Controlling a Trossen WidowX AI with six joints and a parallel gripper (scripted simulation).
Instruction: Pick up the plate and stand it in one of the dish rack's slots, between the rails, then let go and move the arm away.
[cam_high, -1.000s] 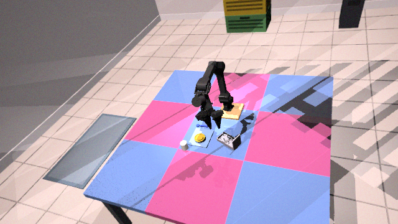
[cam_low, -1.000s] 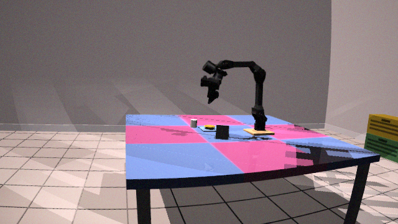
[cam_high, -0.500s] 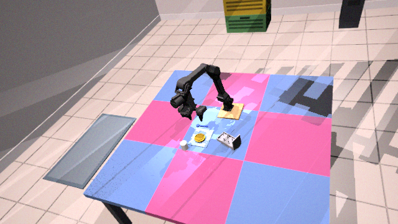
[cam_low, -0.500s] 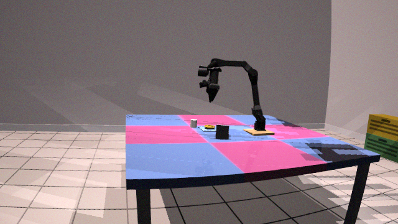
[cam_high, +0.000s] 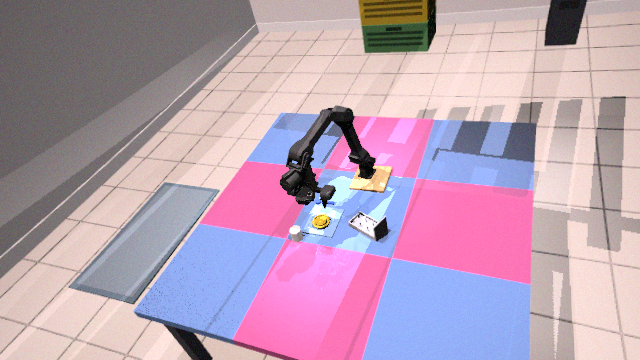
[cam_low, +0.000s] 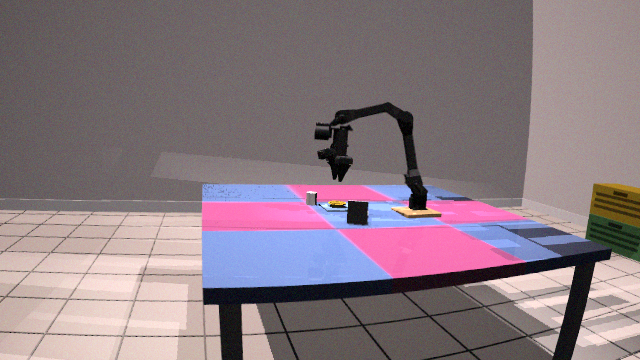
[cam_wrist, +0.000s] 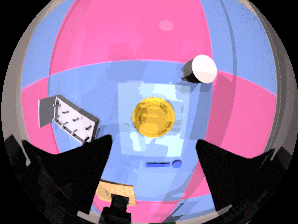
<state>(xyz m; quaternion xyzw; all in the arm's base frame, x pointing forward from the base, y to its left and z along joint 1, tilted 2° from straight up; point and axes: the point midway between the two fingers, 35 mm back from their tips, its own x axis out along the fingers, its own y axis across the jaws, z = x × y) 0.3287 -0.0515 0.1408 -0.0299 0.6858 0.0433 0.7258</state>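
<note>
Right now the yellow plate is 9 cm below my gripper tip and 1 cm behind it. Round my gripper tip: cup 9 cm ahead, 8 cm below, 6 cm to the right; then pale blue mat 11 cm below, 2 cm behind; then blue utensil 12 cm behind, 11 cm below, 5 cm to the right.
</note>
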